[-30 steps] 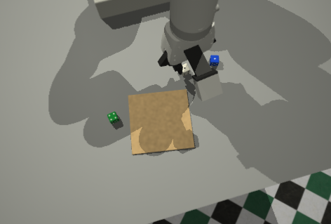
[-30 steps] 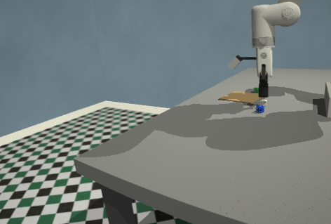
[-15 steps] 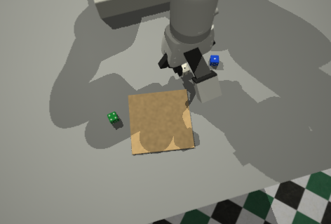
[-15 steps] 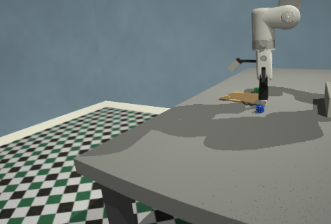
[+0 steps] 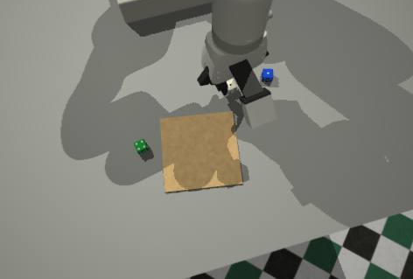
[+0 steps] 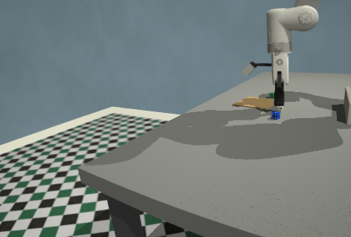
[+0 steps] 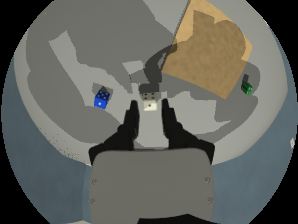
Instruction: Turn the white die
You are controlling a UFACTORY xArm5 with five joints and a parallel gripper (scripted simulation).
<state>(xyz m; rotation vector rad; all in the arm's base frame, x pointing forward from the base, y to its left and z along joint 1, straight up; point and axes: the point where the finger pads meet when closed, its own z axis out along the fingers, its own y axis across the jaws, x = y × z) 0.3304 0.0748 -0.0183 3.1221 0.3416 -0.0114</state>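
The white die lies 4 cm below my hand. The rest, counted from my hand: green die (7 cm ahead, 19 cm to the right, 4 cm below); then blue die (1 cm behind, 8 cm to the left, 4 cm below); then tan mat (10 cm ahead, 9 cm to the right, 4 cm below).
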